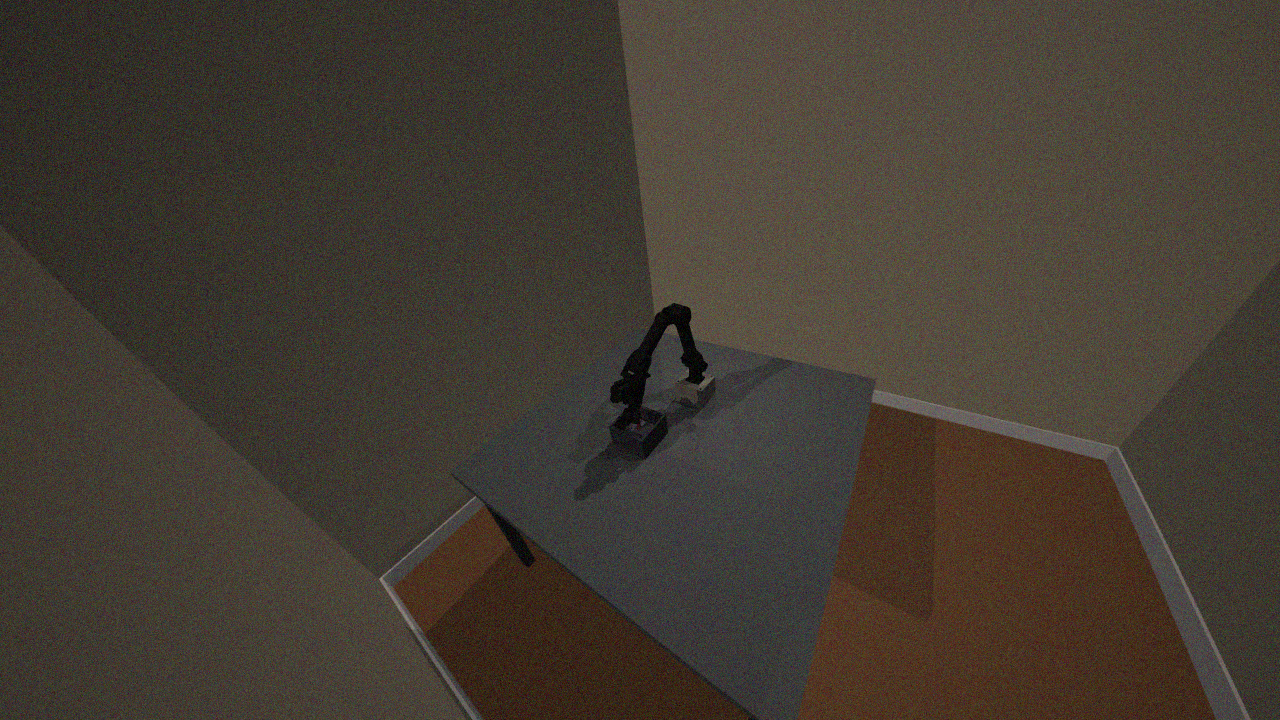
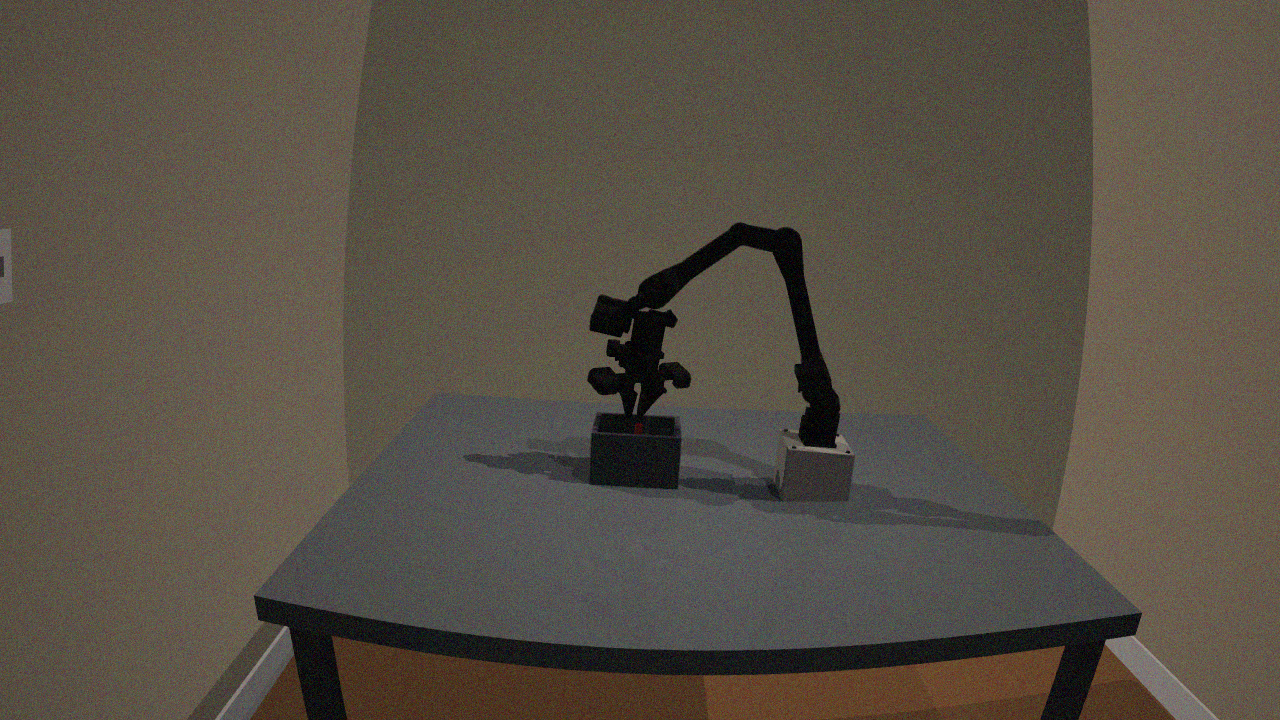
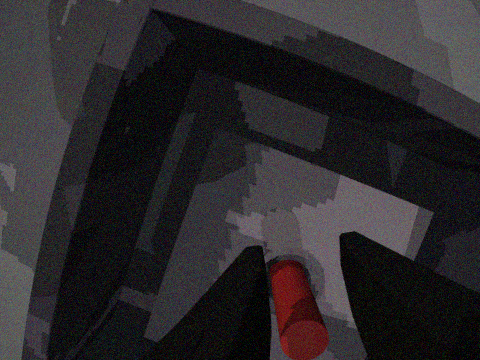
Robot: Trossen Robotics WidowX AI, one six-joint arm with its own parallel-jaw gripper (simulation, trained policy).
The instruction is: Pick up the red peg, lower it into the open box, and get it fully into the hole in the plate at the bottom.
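Observation:
I can see my own gripper in the pictures, and image 3 is among those that show it. A dark box is there to be seen as well. The pictures also show me a light plate.

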